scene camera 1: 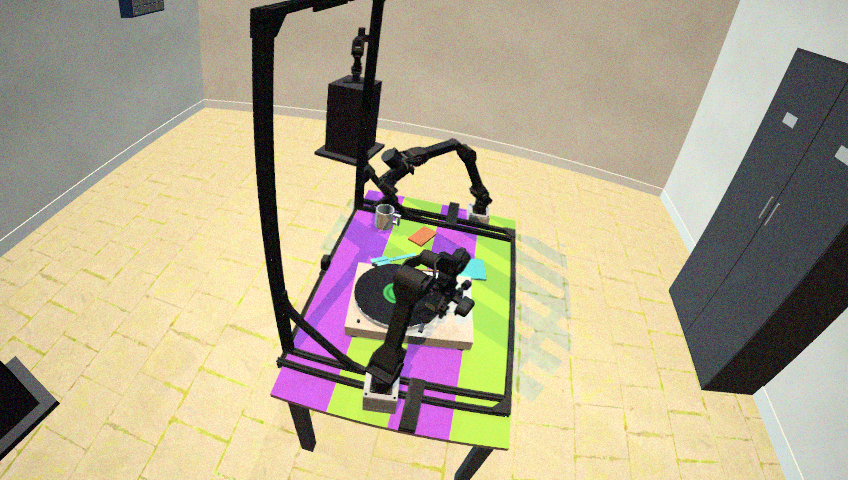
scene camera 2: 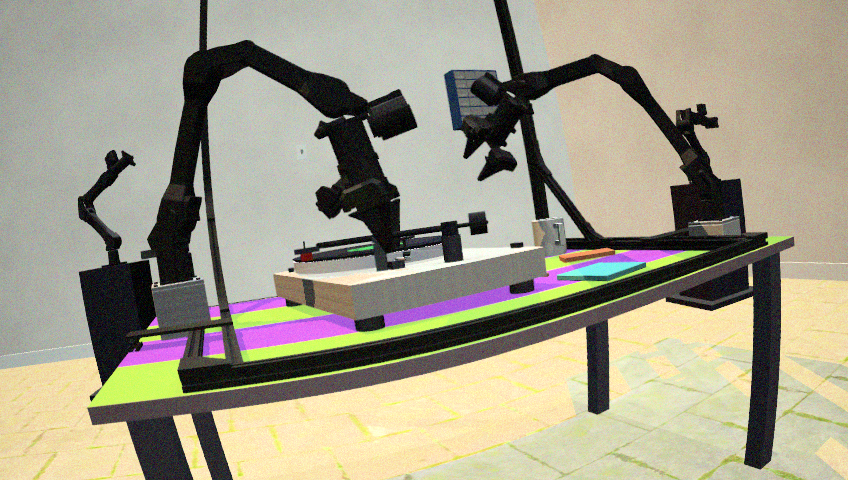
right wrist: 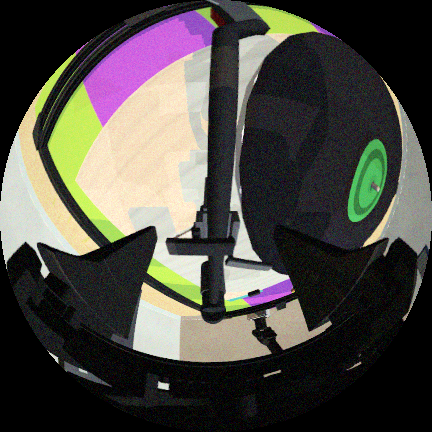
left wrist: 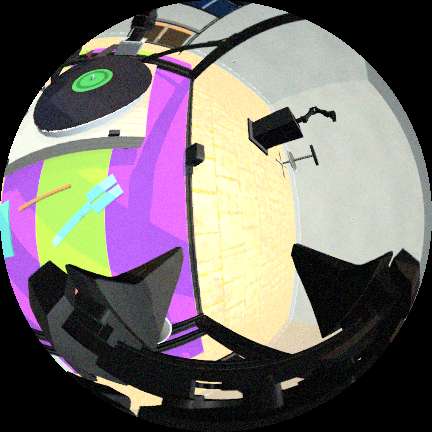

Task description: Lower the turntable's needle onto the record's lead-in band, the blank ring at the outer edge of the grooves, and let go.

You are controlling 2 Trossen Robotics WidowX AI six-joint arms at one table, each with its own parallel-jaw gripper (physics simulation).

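Places are measured from the left arm's base along level axes (x left, y down, z back), in centimetres.
Pixels of known places: left gripper, fingertip midpoint: (scene camera 1: pixel 364 198) (scene camera 2: pixel 471 169) (left wrist: pixel 239 252); right gripper, fingertip midpoint: (scene camera 2: pixel 393 250); left arm's base, origin of the base link: (scene camera 1: pixel 479 210) (scene camera 2: pixel 714 219) (right wrist: pixel 259 317); right arm's base, origin of the base link: (scene camera 1: pixel 381 384) (scene camera 2: pixel 176 281).
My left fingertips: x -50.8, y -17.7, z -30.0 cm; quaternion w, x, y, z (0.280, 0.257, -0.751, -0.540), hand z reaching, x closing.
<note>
Ahead of a thing's pixels: the offset from my left fingertips to its middle.
The black record {dx +17.8, dy +13.4, dz -34.8 cm} (scene camera 1: pixel 371 300) (left wrist: pixel 55 107) (right wrist: pixel 285 115) with a green label lies on the pale turntable {dx +23.0, dy +16.0, dz -35.6 cm} (scene camera 1: pixel 410 340) (scene camera 2: pixel 440 286) (right wrist: pixel 135 135). The black tonearm {dx +33.9, dy +11.5, dz -39.8 cm} (scene camera 2: pixel 425 229) (right wrist: pixel 223 125) runs beside the record. Its headshell (right wrist: pixel 242 19) shows outside the record's edge in the right wrist view; the needle tip is hidden. My right gripper (scene camera 2: pixel 389 239) (right wrist: pixel 215 232) is open around the tonearm, one finger on each side, near the arm rest, without gripping. My left gripper (scene camera 2: pixel 473 167) (left wrist: pixel 239 252) is open and empty, raised well above the table, away from the turntable.
A grey mug {dx +9.1, dy +17.8, dz +14.4 cm} (scene camera 1: pixel 383 217) (scene camera 2: pixel 544 236), an orange block {dx +25.4, dy +22.1, dz +10.0 cm} (scene camera 1: pixel 422 236) (scene camera 2: pixel 586 255) and a cyan slab {dx +46.1, dy +22.1, dz -7.2 cm} (scene camera 1: pixel 477 269) (scene camera 2: pixel 606 271) stand or lie beyond the turntable. A long cyan object {dx +14.7, dy +22.2, dz -7.1 cm} (left wrist: pixel 75 220) lies near its side. A black frame (scene camera 1: pixel 263 148) surrounds the table.
</note>
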